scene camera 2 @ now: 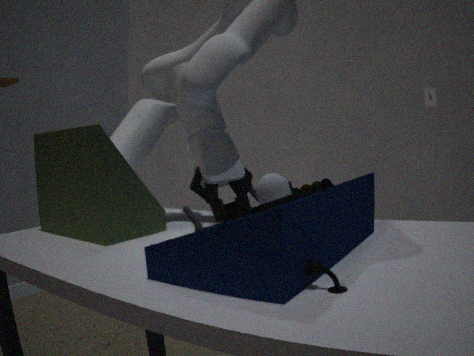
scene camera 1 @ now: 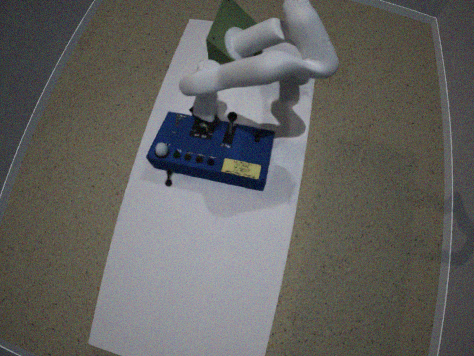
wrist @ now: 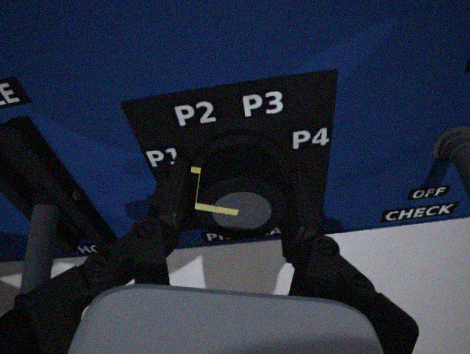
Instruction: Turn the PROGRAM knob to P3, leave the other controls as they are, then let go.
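Observation:
The black PROGRAM knob (wrist: 245,172) has a grey cap and a yellow pointer line, which points towards P1. Its plate (wrist: 220,112) carries the marks P1, P2, P3 and P4, with P3 at the upper right of the knob. The knob sits on the sloped blue control box (scene camera 1: 200,172) (scene camera 2: 260,255) (wrist: 90,45). My gripper (scene camera 1: 203,127) (scene camera 2: 233,212) (wrist: 237,181) is shut on the knob, one finger against each side. The fingers hide part of the P1 mark and of the PROGRAM label. In both scene views the pointer cannot be made out.
A black-knobbed lever (scene camera 1: 232,116) (wrist: 39,240) stands on one side of the gripper, a toggle (wrist: 457,145) on the other. The box also bears a white dome (scene camera 1: 161,149) (scene camera 2: 273,188), several small buttons and a yellow label (scene camera 1: 241,169). A green block (scene camera 1: 227,30) (scene camera 2: 90,190) stands behind.

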